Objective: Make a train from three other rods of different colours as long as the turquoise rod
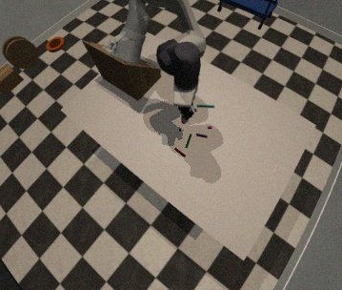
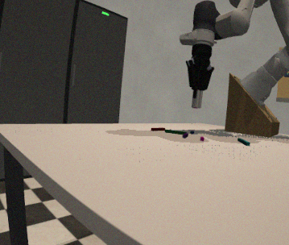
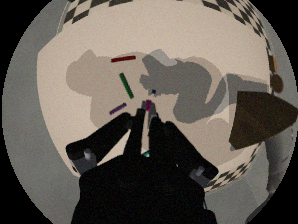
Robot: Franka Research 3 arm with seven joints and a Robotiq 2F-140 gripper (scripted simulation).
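The blue rod lies 10 mm behind my hand, 20 mm to the right of it and 130 mm below it. Round my hand: purple rod (100 mm ahead, 30 mm to the left, 130 mm below); then red rod (70 mm ahead, 120 mm to the right, 130 mm below); then green rod (60 mm ahead, 40 mm to the right, 130 mm below).
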